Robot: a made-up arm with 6 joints. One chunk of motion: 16 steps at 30 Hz.
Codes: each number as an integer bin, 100 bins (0 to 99) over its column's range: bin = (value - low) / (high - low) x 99, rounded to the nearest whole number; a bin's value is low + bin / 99 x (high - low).
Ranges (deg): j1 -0.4..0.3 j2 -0.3..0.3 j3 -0.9..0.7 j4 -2.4..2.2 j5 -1..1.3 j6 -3.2..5
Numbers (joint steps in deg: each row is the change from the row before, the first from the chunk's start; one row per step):
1: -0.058 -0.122 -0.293 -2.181 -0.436 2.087
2: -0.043 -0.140 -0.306 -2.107 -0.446 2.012
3: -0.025 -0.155 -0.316 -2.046 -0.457 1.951
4: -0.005 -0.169 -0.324 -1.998 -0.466 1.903
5: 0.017 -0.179 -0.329 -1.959 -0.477 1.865
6: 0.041 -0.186 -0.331 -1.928 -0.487 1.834
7: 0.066 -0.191 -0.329 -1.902 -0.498 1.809
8: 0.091 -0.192 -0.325 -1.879 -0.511 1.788
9: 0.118 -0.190 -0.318 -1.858 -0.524 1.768
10: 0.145 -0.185 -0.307 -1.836 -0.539 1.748
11: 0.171 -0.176 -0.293 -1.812 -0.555 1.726
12: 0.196 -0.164 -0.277 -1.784 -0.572 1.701
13: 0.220 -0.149 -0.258 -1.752 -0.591 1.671
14: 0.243 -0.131 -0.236 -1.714 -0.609 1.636
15: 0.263 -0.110 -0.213 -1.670 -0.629 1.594
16: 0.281 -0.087 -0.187 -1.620 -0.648 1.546
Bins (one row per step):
1: 48 29 38 5 24 64
2: 50 26 37 6 24 63
3: 53 24 36 8 23 62
4: 56 22 36 9 23 62
5: 59 20 35 9 23 61
6: 62 19 35 10 22 61
7: 66 18 35 11 22 60
8: 69 18 36 11 21 60
9: 73 18 36 12 20 60
10: 77 19 37 12 20 60
11: 81 20 38 13 19 59
12: 84 22 39 13 18 59
13: 88 25 40 14 18 59
14: 91 28 41 15 17 58
15: 94 31 43 16 16 58
16: 96 35 44 17 15 57

